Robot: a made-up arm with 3 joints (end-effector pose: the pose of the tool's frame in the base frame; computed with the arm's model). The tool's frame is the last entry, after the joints. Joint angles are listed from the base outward.
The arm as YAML. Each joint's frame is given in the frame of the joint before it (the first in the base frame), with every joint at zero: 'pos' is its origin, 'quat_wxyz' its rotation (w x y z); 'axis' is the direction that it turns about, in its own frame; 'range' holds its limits. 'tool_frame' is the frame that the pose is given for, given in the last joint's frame.
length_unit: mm
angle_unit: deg
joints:
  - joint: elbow
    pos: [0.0, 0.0, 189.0]
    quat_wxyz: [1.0, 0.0, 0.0, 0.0]
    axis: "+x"
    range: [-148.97, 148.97]
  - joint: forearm
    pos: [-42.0, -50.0, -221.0]
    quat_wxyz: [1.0, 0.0, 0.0, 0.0]
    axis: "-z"
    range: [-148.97, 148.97]
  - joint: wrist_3
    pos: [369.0, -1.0, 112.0]
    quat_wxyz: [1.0, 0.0, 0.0, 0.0]
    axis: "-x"
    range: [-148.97, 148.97]
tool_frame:
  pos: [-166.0, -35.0, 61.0]
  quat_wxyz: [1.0, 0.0, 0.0, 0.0]
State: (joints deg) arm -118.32 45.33 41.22
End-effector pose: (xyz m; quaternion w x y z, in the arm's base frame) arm 0.1099 0.0527 0.3711 0.1639 -0.9081 -0.2401 -0.3014
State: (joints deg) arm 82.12 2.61 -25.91
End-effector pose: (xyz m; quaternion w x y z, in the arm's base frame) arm 0.1581 0.0525 0.0623 0.5874 0.8090 0.0107 -0.0201
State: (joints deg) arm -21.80 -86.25 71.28
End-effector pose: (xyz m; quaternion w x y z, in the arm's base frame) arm -0.0742 0.1235 0.0790 0.5020 -0.5298 -0.2861 0.6208
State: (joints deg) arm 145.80 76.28 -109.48
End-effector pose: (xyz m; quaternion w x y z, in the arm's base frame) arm -0.0394 0.3049 0.1781 0.4803 -0.6228 -0.1925 0.5868
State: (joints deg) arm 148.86 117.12 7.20
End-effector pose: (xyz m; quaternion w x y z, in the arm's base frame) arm -0.1595 0.2093 0.1141 0.1713 0.4927 0.8346 -0.1770
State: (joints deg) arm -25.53 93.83 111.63
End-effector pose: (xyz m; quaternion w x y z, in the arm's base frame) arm 0.0129 -0.2747 0.2105 0.2495 -0.6359 0.4986 -0.5337
